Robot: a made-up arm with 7 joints. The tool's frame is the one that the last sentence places. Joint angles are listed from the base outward.
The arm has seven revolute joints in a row. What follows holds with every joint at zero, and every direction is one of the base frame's. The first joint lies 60 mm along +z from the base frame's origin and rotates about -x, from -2.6 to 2.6 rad. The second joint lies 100 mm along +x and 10 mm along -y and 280 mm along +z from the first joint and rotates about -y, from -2.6 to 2.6 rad. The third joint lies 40 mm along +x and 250 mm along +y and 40 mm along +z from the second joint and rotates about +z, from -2.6 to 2.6 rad. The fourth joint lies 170 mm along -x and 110 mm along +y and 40 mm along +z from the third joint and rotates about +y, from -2.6 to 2.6 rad. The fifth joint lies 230 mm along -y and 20 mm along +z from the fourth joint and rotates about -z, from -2.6 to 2.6 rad. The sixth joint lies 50 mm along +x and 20 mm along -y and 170 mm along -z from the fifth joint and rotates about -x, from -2.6 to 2.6 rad. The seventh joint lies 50 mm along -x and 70 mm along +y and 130 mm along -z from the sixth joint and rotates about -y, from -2.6 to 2.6 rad. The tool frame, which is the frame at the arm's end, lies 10 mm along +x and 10 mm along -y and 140 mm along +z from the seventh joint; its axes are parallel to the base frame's.
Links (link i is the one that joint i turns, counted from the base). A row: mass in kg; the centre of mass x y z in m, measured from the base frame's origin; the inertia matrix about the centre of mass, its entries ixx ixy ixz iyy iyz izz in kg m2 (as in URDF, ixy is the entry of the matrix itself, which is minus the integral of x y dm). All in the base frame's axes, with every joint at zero. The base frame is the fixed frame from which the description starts. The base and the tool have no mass.
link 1: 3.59; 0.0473 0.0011 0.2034; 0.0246 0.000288 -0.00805 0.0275 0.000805 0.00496
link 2: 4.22; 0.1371 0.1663 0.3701; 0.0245 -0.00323 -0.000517 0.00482 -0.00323 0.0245
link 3: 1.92; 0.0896 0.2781 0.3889; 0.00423 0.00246 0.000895 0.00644 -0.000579 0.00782
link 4: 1.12; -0.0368 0.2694 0.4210; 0.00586 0 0 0.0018 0.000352 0.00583
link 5: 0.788; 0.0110 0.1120 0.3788; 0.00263 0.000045 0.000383 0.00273 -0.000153 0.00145
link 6: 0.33; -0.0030 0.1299 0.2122; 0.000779 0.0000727 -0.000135 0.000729 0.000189 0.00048
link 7: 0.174; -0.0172 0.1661 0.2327; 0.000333 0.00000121 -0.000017 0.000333 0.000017 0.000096
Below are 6 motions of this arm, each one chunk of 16 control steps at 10 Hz.
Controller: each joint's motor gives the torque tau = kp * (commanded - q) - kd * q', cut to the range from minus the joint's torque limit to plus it. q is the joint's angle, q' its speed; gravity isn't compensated. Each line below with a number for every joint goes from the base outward.
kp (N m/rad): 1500 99 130 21 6 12 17
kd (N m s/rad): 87 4.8 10 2.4 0.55 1 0.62
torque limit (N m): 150 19 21 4.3 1.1 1.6 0.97
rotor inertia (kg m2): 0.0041 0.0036 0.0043 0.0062 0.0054 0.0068 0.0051
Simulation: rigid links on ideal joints. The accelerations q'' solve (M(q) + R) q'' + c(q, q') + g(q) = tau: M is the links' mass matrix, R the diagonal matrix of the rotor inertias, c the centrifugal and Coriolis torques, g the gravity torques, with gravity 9.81 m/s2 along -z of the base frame. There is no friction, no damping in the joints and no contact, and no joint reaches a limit. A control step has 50 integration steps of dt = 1/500 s. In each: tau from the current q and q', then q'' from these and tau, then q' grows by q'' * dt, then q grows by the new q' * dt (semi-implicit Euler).
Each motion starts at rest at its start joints. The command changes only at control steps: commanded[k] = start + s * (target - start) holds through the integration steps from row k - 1 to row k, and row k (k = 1, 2, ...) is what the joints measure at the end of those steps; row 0 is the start. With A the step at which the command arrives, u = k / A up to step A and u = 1 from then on. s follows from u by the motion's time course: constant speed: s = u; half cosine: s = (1 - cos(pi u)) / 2; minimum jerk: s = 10 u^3 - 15 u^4 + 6 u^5; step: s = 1 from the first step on.
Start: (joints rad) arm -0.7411 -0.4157 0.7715 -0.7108 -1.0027 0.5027 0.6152
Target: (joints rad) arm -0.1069 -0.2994 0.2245 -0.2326 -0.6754 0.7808 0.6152
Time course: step
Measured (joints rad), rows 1 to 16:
1: -0.3059 -0.3132 0.4430 -0.4454 -0.7552 0.7179 0.6295
2: -0.1129 -0.3076 0.2439 -0.2829 -0.7344 0.7458 0.6175
3: -0.0989 -0.3006 0.2295 -0.2391 -0.6897 0.7683 0.6193
4: -0.0986 -0.2992 0.2303 -0.2273 -0.6709 0.7780 0.6194
5: -0.0986 -0.2989 0.2307 -0.2233 -0.6660 0.7808 0.6193
6: -0.0986 -0.2989 0.2308 -0.2219 -0.6649 0.7816 0.6193
7: -0.0985 -0.2988 0.2308 -0.2215 -0.6647 0.7819 0.6193
8: -0.0985 -0.2988 0.2308 -0.2213 -0.6646 0.7819 0.6193
9: -0.0985 -0.2988 0.2308 -0.2213 -0.6646 0.7820 0.6193
10: -0.0985 -0.2988 0.2308 -0.2213 -0.6646 0.7820 0.6193
11: -0.0985 -0.2988 0.2308 -0.2212 -0.6646 0.7820 0.6193
12: -0.0985 -0.2988 0.2308 -0.2212 -0.6646 0.7820 0.6193
13: -0.0985 -0.2988 0.2308 -0.2212 -0.6646 0.7820 0.6193
14: -0.0985 -0.2988 0.2308 -0.2212 -0.6646 0.7820 0.6193
15: -0.0985 -0.2988 0.2308 -0.2212 -0.6646 0.7820 0.6193
16: -0.0985 -0.2988 0.2308 -0.2212 -0.6646 0.7820 0.6193

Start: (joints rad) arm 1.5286 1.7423 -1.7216 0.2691 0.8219 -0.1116 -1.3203
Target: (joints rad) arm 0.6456 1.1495 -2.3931 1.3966 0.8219 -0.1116 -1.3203
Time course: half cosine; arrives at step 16
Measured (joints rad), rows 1 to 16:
1: 1.5395 1.7384 -1.7254 0.3129 0.8655 -0.0912 -1.3217
2: 1.5202 1.7218 -1.7401 0.3552 0.8936 -0.0791 -1.3225
3: 1.4818 1.6940 -1.7683 0.4004 0.8979 -0.0777 -1.3227
4: 1.4294 1.6580 -1.8056 0.4591 0.9000 -0.0769 -1.3231
5: 1.3650 1.6144 -1.8512 0.5323 0.9030 -0.0755 -1.3236
6: 1.2908 1.5646 -1.9035 0.6178 0.9058 -0.0742 -1.3241
7: 1.2097 1.5107 -1.9607 0.7121 0.9074 -0.0735 -1.3246
8: 1.1248 1.4544 -2.0207 0.8114 0.9069 -0.0737 -1.3250
9: 1.0392 1.3978 -2.0814 0.9116 0.9041 -0.0752 -1.3251
10: 0.9562 1.3428 -2.1406 1.0090 0.8991 -0.0780 -1.3250
11: 0.8790 1.2913 -2.1962 1.1001 0.8925 -0.0819 -1.3245
12: 0.8106 1.2454 -2.2461 1.1819 0.8851 -0.0863 -1.3239
13: 0.7538 1.2069 -2.2881 1.2516 0.8780 -0.0909 -1.3231
14: 0.7109 1.1776 -2.3203 1.3066 0.8717 -0.0950 -1.3224
15: 0.6834 1.1590 -2.3411 1.3449 0.8671 -0.0981 -1.3218
16: 0.6726 1.1520 -2.3496 1.3652 0.8646 -0.1000 -1.3213

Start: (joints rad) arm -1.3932 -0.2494 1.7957 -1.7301 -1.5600 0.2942 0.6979
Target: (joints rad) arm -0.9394 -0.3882 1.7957 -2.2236 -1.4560 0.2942 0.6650
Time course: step
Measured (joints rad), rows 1 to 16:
1: -1.0644 -0.3562 1.7867 -2.0714 -1.4615 0.3165 0.6652
2: -0.9595 -0.4434 1.8024 -2.1190 -1.4784 0.2736 0.6653
3: -0.9518 -0.4252 1.7981 -2.1797 -1.4634 0.2808 0.6612
4: -0.9514 -0.4220 1.7963 -2.2110 -1.4542 0.2862 0.6610
5: -0.9512 -0.4226 1.7961 -2.2228 -1.4513 0.2869 0.6610
6: -0.9512 -0.4227 1.7961 -2.2273 -1.4505 0.2869 0.6610
7: -0.9512 -0.4228 1.7961 -2.2290 -1.4502 0.2868 0.6610
8: -0.9512 -0.4228 1.7961 -2.2297 -1.4501 0.2867 0.6610
9: -0.9512 -0.4228 1.7961 -2.2300 -1.4501 0.2867 0.6610
10: -0.9512 -0.4228 1.7961 -2.2301 -1.4501 0.2867 0.6610
11: -0.9512 -0.4228 1.7961 -2.2301 -1.4501 0.2867 0.6610
12: -0.9512 -0.4228 1.7961 -2.2301 -1.4501 0.2867 0.6610
13: -0.9512 -0.4228 1.7961 -2.2301 -1.4501 0.2867 0.6610
14: -0.9512 -0.4228 1.7961 -2.2301 -1.4501 0.2867 0.6610
15: -0.9512 -0.4228 1.7961 -2.2301 -1.4501 0.2867 0.6610
16: -0.9512 -0.4228 1.7961 -2.2301 -1.4501 0.2867 0.6610

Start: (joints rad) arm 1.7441 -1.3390 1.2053 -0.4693 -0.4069 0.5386 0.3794
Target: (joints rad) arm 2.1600 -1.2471 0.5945 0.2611 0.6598 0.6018 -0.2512
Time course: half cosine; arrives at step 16
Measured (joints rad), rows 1 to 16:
1: 1.7613 -1.3329 1.1907 -0.4914 -0.4180 0.5368 0.3654
2: 1.7739 -1.3292 1.1734 -0.4900 -0.4034 0.5375 0.3475
3: 1.7920 -1.3248 1.1471 -0.4682 -0.3670 0.5383 0.3186
4: 1.8166 -1.3189 1.1108 -0.4318 -0.3135 0.5396 0.2796
5: 1.8470 -1.3116 1.0654 -0.3835 -0.2458 0.5411 0.2321
6: 1.8819 -1.3031 1.0126 -0.3253 -0.1666 0.5428 0.1783
7: 1.9200 -1.2940 0.9543 -0.2594 -0.0783 0.5448 0.1203
8: 1.9599 -1.2844 0.8930 -0.1882 0.0162 0.5473 0.0605
9: 2.0001 -1.2749 0.8309 -0.1140 0.1142 0.5503 0.0010
10: 2.0389 -1.2658 0.7704 -0.0398 0.2125 0.5541 -0.0558
11: 2.0748 -1.2574 0.7140 0.0315 0.3076 0.5585 -0.1081
12: 2.1066 -1.2501 0.6637 0.0970 0.3957 0.5634 -0.1540
13: 2.1330 -1.2439 0.6216 0.1540 0.4729 0.5684 -0.1917
14: 2.1529 -1.2392 0.5892 0.2001 0.5353 0.5729 -0.2200
15: 2.1656 -1.2361 0.5678 0.2332 0.5795 0.5765 -0.2375
16: 2.1707 -1.2347 0.5581 0.2520 0.6030 0.5788 -0.2436

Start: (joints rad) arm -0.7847 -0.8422 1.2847 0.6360 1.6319 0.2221 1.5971
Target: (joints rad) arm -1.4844 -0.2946 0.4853 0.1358 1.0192 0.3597 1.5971
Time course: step
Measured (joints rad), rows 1 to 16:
1: -1.3102 -0.3688 0.7693 0.3958 1.0957 0.3471 1.6095
2: -1.4870 -0.2844 0.5922 0.2742 1.1131 0.3877 1.6061
3: -1.5027 -0.2930 0.5362 0.2129 1.0727 0.3875 1.6009
4: -1.5043 -0.2940 0.5223 0.1857 1.0528 0.3887 1.6008
5: -1.5045 -0.2942 0.5191 0.1745 1.0460 0.3898 1.6008
6: -1.5046 -0.2944 0.5184 0.1704 1.0441 0.3905 1.6008
7: -1.5046 -0.2944 0.5182 0.1689 1.0435 0.3909 1.6008
8: -1.5046 -0.2945 0.5181 0.1684 1.0434 0.3910 1.6008
9: -1.5046 -0.2945 0.5181 0.1682 1.0433 0.3911 1.6008
10: -1.5046 -0.2945 0.5181 0.1682 1.0433 0.3911 1.6008
11: -1.5046 -0.2945 0.5181 0.1681 1.0433 0.3911 1.6008
12: -1.5046 -0.2945 0.5181 0.1681 1.0433 0.3911 1.6008
13: -1.5046 -0.2945 0.5181 0.1681 1.0433 0.3911 1.6008
14: -1.5046 -0.2945 0.5181 0.1681 1.0433 0.3911 1.6008
15: -1.5046 -0.2945 0.5181 0.1681 1.0433 0.3911 1.6008
16: -1.5046 -0.2945 0.5181 0.1681 1.0433 0.3911 1.6008

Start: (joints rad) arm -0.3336 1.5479 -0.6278 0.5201 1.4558 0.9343 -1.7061
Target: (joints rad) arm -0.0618 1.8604 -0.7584 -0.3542 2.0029 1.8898 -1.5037
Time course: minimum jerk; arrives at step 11
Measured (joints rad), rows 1 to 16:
1: -0.3261 1.5761 -0.6046 0.5362 1.4655 0.9510 -1.7093
2: -0.3158 1.5913 -0.6008 0.5205 1.4738 0.9795 -1.7012
3: -0.2945 1.6154 -0.6095 0.4751 1.5125 1.0469 -1.6853
4: -0.2609 1.6549 -0.6248 0.3925 1.5704 1.1526 -1.6600
5: -0.2182 1.7043 -0.6445 0.2781 1.6420 1.2895 -1.6280
6: -0.1717 1.7568 -0.6668 0.1452 1.7211 1.4435 -1.5934
7: -0.1274 1.8055 -0.6889 0.0103 1.7985 1.5961 -1.5608
8: -0.0907 1.8446 -0.7080 -0.1100 1.8644 1.7282 -1.5344
9: -0.0655 1.8701 -0.7220 -0.2024 1.9114 1.8250 -1.5169
10: -0.0529 1.8816 -0.7299 -0.2601 1.9364 1.8803 -1.5087
11: -0.0496 1.8832 -0.7329 -0.2871 1.9433 1.9013 -1.5070
12: -0.0493 1.8828 -0.7338 -0.2979 1.9428 1.9076 -1.5070
13: -0.0492 1.8827 -0.7340 -0.3022 1.9419 1.9094 -1.5070
14: -0.0492 1.8826 -0.7341 -0.3039 1.9417 1.9100 -1.5070
15: -0.0492 1.8826 -0.7341 -0.3045 1.9417 1.9102 -1.5070
16: -0.0492 1.8826 -0.7341 -0.3048 1.9417 1.9103 -1.5070

